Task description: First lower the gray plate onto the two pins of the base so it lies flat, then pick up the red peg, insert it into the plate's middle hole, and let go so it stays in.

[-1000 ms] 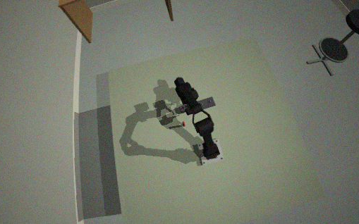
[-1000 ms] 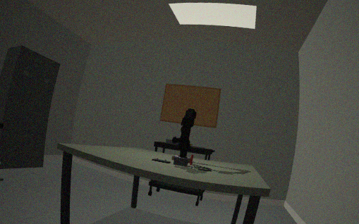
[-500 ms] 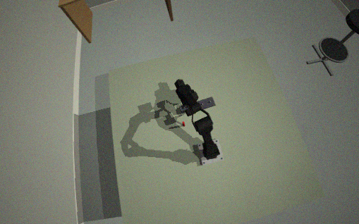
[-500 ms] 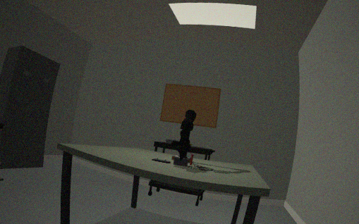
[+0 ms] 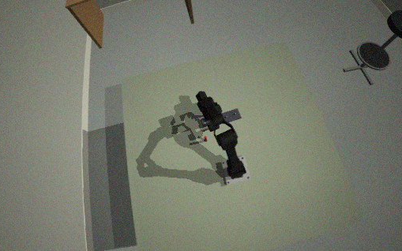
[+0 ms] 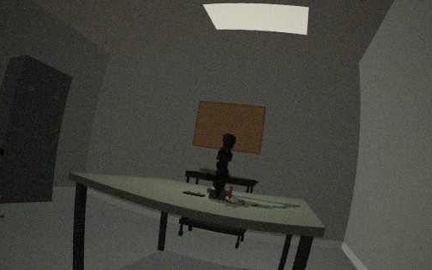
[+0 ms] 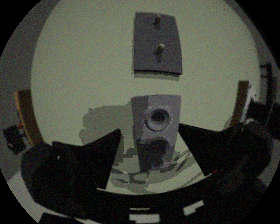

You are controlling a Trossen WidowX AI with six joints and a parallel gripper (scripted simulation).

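Right now my gripper tip is 120 mm past the red peg, 40 mm to the right of it and 30 mm below it. From my gripper tip the other things lie so: gray plate (30 mm above).
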